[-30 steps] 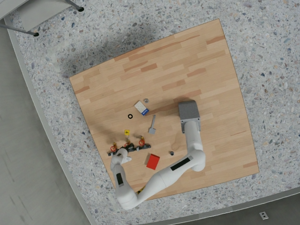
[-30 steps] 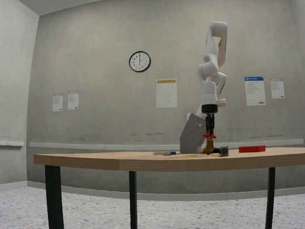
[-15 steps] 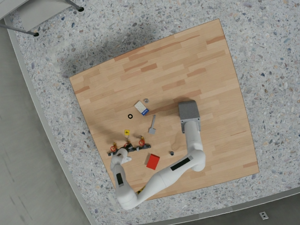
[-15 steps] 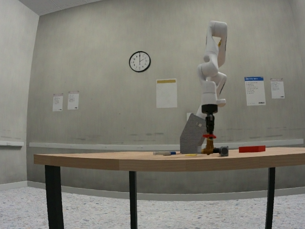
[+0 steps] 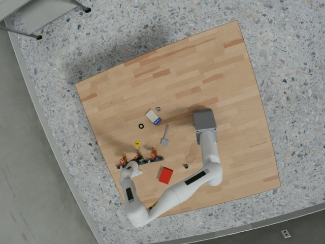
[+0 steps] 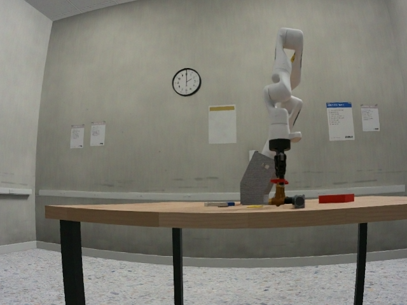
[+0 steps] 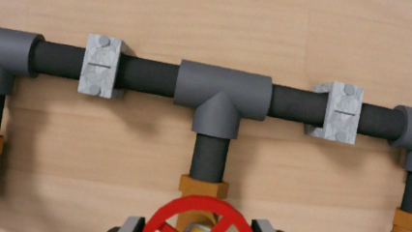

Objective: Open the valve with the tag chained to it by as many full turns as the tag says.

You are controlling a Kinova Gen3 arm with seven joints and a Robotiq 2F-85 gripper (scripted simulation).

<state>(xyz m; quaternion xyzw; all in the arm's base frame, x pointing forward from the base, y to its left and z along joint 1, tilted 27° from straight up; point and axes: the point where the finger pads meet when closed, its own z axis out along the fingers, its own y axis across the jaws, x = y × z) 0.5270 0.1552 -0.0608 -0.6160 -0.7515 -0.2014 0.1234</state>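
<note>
The yellow tag is 90 mm to the right of my hand, 80 mm below it and 10 mm behind it. From my hand the other things lie so: red block 200 mm to the left, 160 mm behind, 70 mm below; then grey scraper 230 mm behind, 100 mm to the right, 80 mm below; then blue box 270 mm to the right, 170 mm behind, 70 mm below.
</note>
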